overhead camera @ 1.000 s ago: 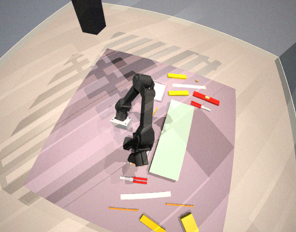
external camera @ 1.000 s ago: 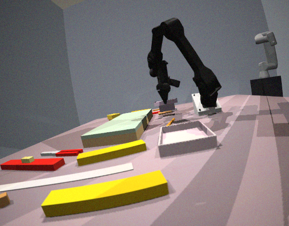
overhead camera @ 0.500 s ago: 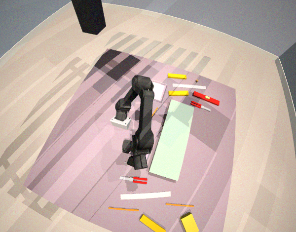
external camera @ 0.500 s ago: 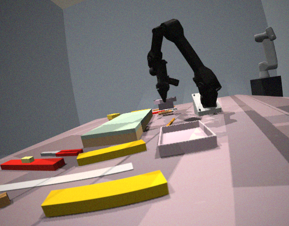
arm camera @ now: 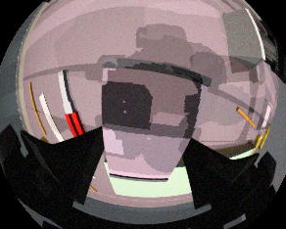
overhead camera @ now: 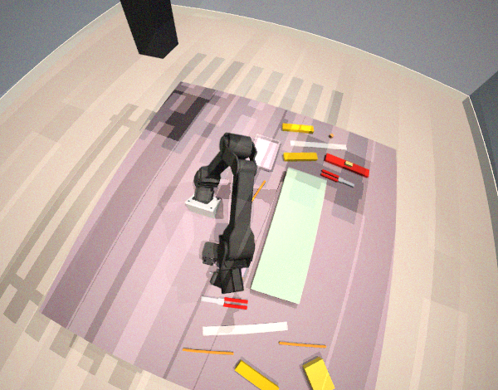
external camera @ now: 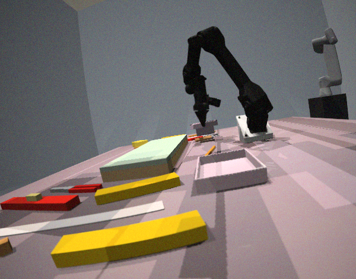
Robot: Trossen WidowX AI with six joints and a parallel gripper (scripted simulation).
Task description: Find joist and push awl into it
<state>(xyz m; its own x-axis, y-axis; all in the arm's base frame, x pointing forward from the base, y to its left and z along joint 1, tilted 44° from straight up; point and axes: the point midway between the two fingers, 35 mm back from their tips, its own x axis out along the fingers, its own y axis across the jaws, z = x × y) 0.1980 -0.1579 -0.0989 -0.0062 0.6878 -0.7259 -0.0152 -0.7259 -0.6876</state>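
The awl is 60 mm below my gripper tip, 50 mm to the right of it and 20 mm behind it. Also, from my gripper tip: red level 610 mm to the left, 350 mm ahead, 50 mm below; then tray 510 mm to the left, 50 mm below, 50 mm behind; then stud finder 30 mm below, 10 mm ahead.
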